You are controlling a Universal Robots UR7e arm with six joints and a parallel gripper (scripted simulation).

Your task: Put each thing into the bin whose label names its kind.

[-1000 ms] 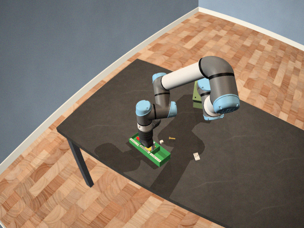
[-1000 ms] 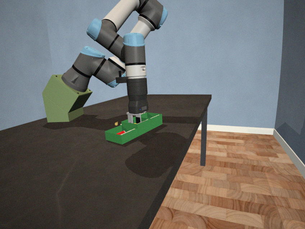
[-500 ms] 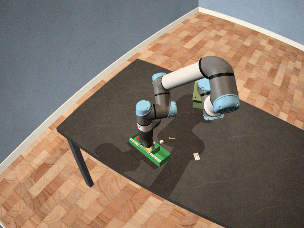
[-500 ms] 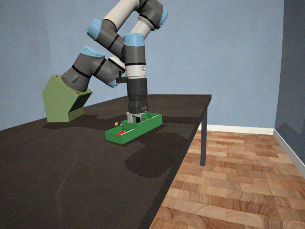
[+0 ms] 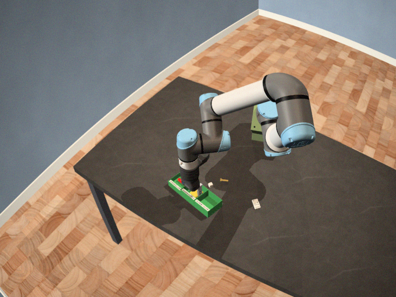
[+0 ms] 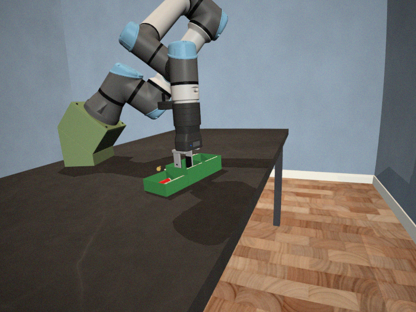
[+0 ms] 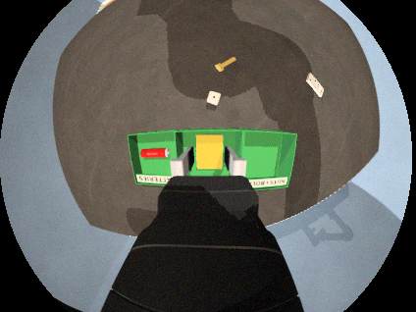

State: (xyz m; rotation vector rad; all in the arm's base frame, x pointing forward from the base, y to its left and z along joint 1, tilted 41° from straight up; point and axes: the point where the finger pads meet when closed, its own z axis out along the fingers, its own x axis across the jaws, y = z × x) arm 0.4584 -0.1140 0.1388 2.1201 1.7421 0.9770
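Right now the flat yellow block is 3 cm below my hand. From my hand the other things lie so: brass bolt (14 cm behind, 4 cm to the left, 4 cm below); then white die (8 cm behind, 2 cm to the left, 4 cm below); then red battery (1 cm behind, 9 cm to the right, 3 cm below).
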